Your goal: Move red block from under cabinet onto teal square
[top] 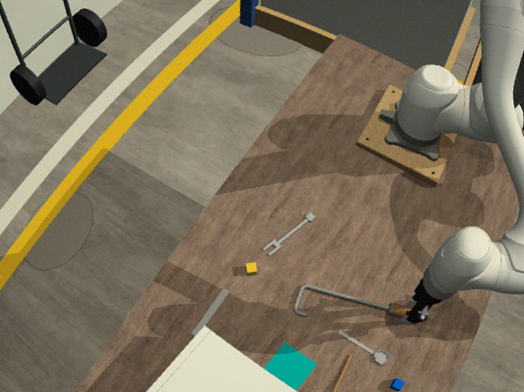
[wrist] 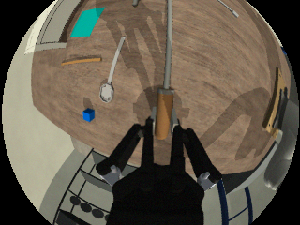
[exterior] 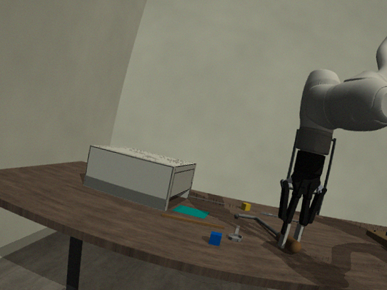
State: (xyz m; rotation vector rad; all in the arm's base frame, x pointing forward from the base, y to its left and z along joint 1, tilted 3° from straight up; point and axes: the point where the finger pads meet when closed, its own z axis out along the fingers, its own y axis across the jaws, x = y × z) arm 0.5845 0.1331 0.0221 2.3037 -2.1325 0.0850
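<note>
Right now my hand is 110 mm past the fork-ended tool, 380 mm to the left of it and 30 mm above it. From my hand the other things lie so: blue block: 200 mm ahead, 40 mm to the left, 20 mm below; then wooden stick: 240 mm ahead, 110 mm to the right, 30 mm below; then teal square: 250 mm ahead, 240 mm to the right, 40 mm below.
</note>
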